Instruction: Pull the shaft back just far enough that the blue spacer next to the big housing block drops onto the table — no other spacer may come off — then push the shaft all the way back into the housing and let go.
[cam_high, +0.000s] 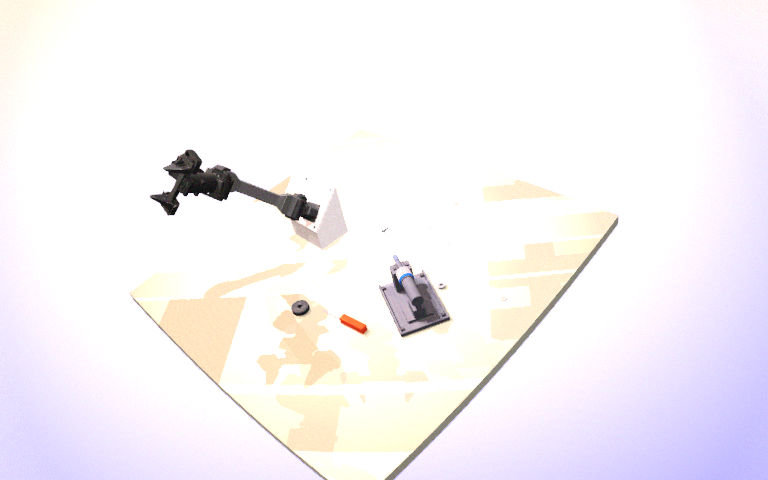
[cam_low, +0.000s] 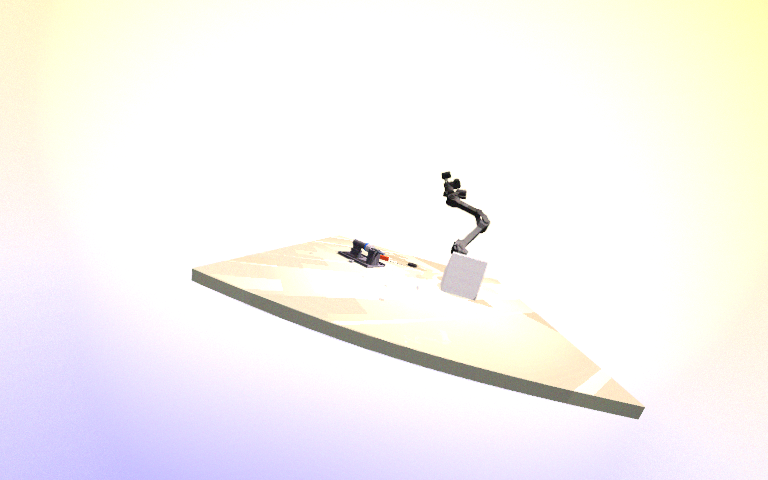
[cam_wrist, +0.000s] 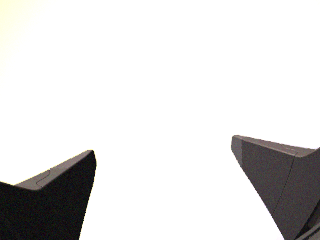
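The pale spacer lies 530 mm below my gripper tip, 470 mm to the left of it and 320 mm ahead of it. Round my gripper tip: blue spacer 530 mm below, 450 mm to the left, 350 mm ahead; grey-blue shaft 530 mm below, 460 mm to the left, 330 mm ahead; black disc 610 mm below, 230 mm to the left, 80 mm ahead.
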